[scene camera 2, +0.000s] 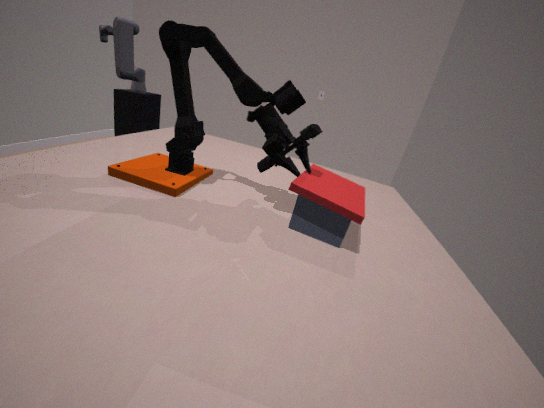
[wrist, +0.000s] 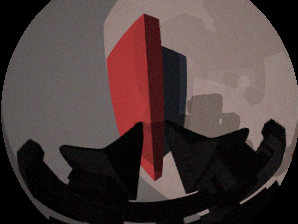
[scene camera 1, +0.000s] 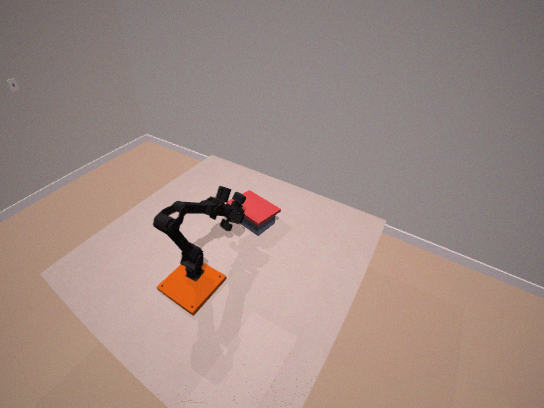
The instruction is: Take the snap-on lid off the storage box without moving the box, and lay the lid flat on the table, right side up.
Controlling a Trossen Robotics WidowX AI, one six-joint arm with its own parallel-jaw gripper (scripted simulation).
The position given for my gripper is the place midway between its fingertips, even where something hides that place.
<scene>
In view: my gripper (scene camera 2: 306, 176), a red lid (scene camera 2: 338, 194) and a storage box (scene camera 2: 310, 218).
The red lid is seen too in the wrist view (wrist: 136, 82) and in scene camera 1 (scene camera 1: 257, 210). The storage box is seen too in the wrist view (wrist: 174, 63). My gripper shows as well in the wrist view (wrist: 153, 124).
</scene>
